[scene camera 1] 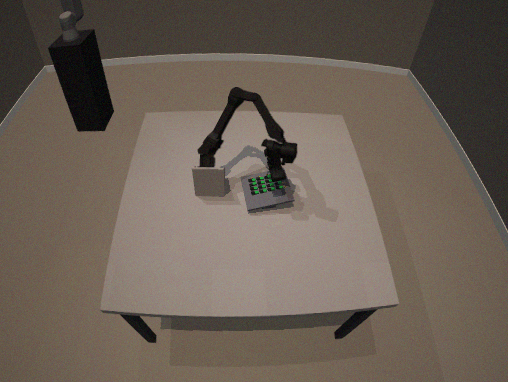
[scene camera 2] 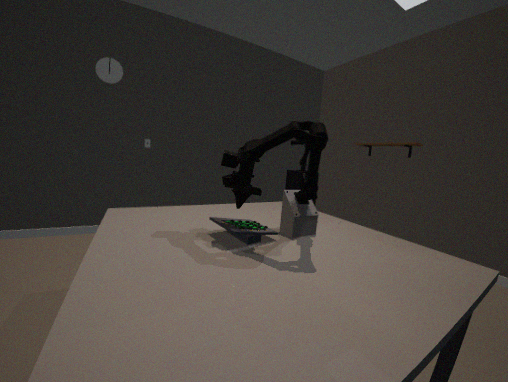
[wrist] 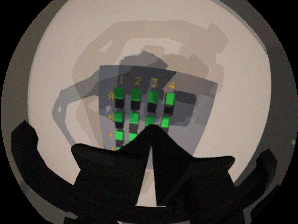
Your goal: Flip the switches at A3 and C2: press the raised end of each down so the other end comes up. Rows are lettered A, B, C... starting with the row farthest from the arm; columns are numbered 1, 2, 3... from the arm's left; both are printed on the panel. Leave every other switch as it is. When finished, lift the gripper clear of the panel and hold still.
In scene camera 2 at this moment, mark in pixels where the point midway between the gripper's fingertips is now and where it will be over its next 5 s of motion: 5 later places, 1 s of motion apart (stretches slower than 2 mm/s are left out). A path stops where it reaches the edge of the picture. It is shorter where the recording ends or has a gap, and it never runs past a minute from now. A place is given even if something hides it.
My gripper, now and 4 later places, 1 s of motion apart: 238, 208; 255, 219; 254, 224; 254, 225; 253, 208
